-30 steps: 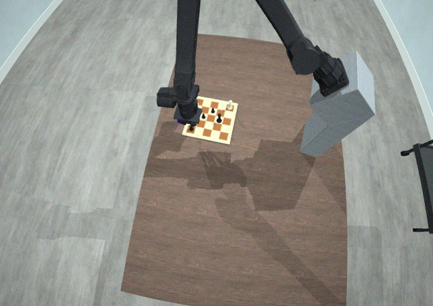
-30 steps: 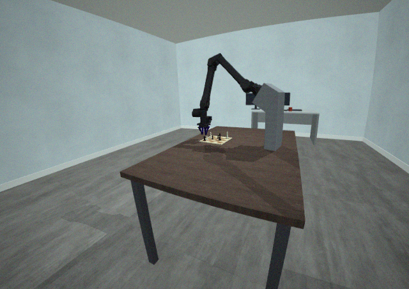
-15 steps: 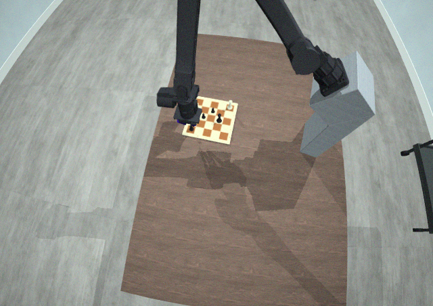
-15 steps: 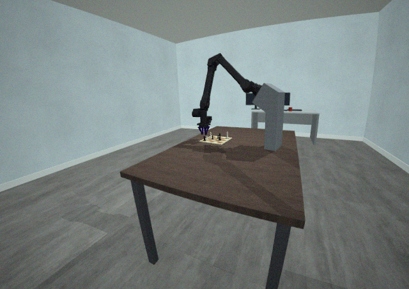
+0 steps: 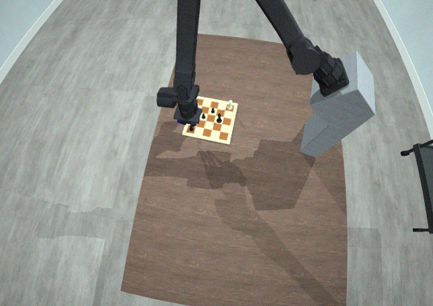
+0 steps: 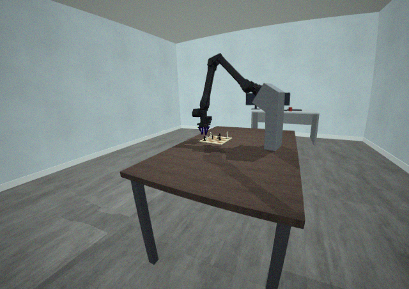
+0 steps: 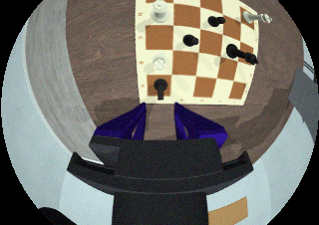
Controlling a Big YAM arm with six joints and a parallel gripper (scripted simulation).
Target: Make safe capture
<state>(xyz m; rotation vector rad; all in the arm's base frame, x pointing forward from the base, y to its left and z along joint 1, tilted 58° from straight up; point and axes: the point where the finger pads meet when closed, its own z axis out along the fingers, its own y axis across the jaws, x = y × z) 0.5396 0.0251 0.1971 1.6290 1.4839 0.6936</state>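
Right now the chessboard is 9 cm behind my hand, 6 cm below it and 5 cm to the right of it.
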